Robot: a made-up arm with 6 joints. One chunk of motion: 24 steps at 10 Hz.
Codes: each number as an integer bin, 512 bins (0 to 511) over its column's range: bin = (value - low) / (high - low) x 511, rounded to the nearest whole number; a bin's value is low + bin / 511 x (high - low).
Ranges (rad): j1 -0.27..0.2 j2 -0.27..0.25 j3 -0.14..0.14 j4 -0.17..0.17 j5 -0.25..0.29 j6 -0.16..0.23
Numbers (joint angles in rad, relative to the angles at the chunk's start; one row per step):
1: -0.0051 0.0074 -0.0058 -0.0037 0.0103 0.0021
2: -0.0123 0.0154 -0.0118 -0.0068 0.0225 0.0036
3: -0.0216 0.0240 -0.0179 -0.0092 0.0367 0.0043
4: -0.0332 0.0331 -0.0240 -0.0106 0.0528 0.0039
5: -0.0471 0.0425 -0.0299 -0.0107 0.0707 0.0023
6: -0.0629 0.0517 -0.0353 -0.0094 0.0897 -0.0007
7: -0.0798 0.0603 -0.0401 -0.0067 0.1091 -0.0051
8: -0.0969 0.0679 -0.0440 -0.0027 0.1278 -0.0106
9: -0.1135 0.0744 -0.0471 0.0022 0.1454 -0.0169
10: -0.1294 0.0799 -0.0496 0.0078 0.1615 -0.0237
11: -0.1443 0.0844 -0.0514 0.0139 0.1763 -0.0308
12: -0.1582 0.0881 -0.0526 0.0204 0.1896 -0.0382
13: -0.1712 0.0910 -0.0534 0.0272 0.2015 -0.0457
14: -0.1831 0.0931 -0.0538 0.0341 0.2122 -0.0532
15: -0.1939 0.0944 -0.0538 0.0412 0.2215 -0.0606
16: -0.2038 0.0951 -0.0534 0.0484 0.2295 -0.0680
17: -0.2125 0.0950 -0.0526 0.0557 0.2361 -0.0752
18: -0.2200 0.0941 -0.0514 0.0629 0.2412 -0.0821
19: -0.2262 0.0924 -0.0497 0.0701 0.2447 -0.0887
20: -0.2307 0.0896 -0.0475 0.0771 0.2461 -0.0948
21: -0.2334 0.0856 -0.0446 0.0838 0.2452 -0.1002
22: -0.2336 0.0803 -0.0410 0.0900 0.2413 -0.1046
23: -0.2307 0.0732 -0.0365 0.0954 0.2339 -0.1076
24: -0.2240 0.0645 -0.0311 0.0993 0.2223 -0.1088
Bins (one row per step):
1: 288 273 245 250 246 212
2: 280 280 234 245 258 214
3: 270 289 223 242 271 215
4: 257 298 212 240 287 215
5: 242 307 201 239 303 213
6: 225 316 191 241 321 209
7: 207 325 182 245 340 203
8: 188 332 175 251 358 196
9: 170 338 170 259 374 187
10: 153 344 165 267 389 179
11: 137 348 162 276 403 169
12: 122 352 160 286 416 160
13: 107 355 158 296 427 150
14: 94 357 157 307 437 140
15: 83 358 157 317 446 130
16: 72 359 158 328 454 121
17: 63 359 160 339 460 111
18: 54 358 162 350 465 102
19: 48 356 165 361 468 93
20: 43 353 169 371 469 85
21: 40 349 174 381 469 78
22: 40 344 181 391 465 73
23: 43 337 189 399 458 69
24: 50 329 199 405 447 67

